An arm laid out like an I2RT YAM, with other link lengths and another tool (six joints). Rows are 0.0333 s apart.
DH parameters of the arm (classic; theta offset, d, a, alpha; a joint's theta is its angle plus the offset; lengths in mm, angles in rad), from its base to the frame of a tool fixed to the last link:
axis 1: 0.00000 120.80 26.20 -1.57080
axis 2: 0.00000 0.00 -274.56 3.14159
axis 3: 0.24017 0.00 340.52 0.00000
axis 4: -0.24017 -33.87 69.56 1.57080
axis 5: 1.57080 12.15 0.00 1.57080
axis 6: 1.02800 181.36 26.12 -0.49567
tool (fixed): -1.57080 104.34 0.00 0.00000
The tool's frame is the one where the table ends.
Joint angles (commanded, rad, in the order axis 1, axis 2, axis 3, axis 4, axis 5, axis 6), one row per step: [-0.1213, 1.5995, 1.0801, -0.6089, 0.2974, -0.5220]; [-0.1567, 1.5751, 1.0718, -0.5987, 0.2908, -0.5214]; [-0.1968, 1.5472, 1.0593, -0.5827, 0.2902, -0.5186]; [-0.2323, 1.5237, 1.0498, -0.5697, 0.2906, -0.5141]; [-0.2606, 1.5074, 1.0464, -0.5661, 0.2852, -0.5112]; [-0.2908, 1.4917, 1.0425, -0.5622, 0.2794, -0.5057]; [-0.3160, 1.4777, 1.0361, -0.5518, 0.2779, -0.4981]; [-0.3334, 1.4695, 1.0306, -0.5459, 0.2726, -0.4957]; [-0.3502, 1.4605, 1.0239, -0.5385, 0.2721, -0.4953]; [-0.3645, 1.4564, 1.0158, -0.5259, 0.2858, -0.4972]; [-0.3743, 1.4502, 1.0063, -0.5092, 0.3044, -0.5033]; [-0.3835, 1.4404, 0.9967, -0.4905, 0.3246, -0.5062]
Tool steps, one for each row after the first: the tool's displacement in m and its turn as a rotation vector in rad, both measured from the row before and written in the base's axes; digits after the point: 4 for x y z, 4 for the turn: [0.0001, -0.0141, 0.0071, 0.0025, -0.0271, -0.0330]; [-0.0009, -0.0177, 0.0079, -0.0039, -0.0320, -0.0422]; [-0.0015, -0.0159, 0.0072, -0.0043, -0.0280, -0.0394]; [-0.0019, -0.0111, 0.0055, 0.0017, -0.0183, -0.0279]; [-0.0026, -0.0117, 0.0050, 0.0027, -0.0187, -0.0317]; [-0.0017, -0.0107, 0.0042, -0.0010, -0.0207, -0.0305]; [-0.0018, -0.0062, 0.0014, 0.0024, -0.0106, -0.0164]; [-0.0024, -0.0072, 0.0017, -0.0027, -0.0095, -0.0168]; [-0.0034, -0.0097, 0.0005, -0.0144, -0.0033, -0.0205]; [-0.0026, -0.0094, 0.0017, -0.0215, -0.0041, -0.0157]; [-0.0020, -0.0096, 0.0037, -0.0234, -0.0101, -0.0188]
